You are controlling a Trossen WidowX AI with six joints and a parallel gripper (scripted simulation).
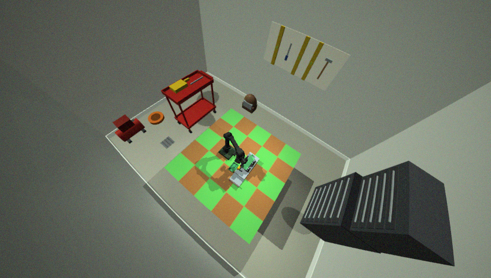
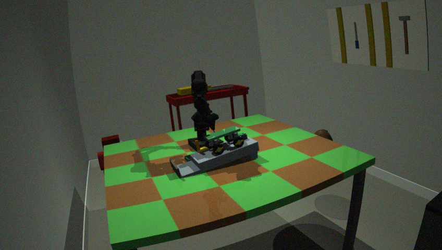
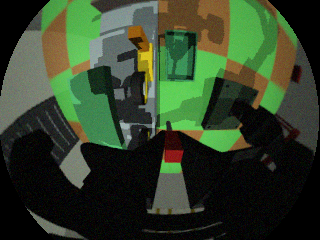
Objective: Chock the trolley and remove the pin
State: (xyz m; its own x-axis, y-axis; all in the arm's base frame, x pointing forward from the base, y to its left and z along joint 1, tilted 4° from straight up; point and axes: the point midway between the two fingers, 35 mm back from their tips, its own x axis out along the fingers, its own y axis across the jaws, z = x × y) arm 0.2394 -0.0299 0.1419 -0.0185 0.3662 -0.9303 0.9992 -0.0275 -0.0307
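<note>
Right now the green tray is 30 mm behind my gripper tip, 100 mm to the right of it and 160 mm below it. Also, from my gripper tip: yellow chock (40 mm ahead, 90 mm to the right, 70 mm below); then red-headed stop pin (right at my gripper tip); then trolley (100 mm ahead, 10 mm to the left, 40 mm below).
</note>
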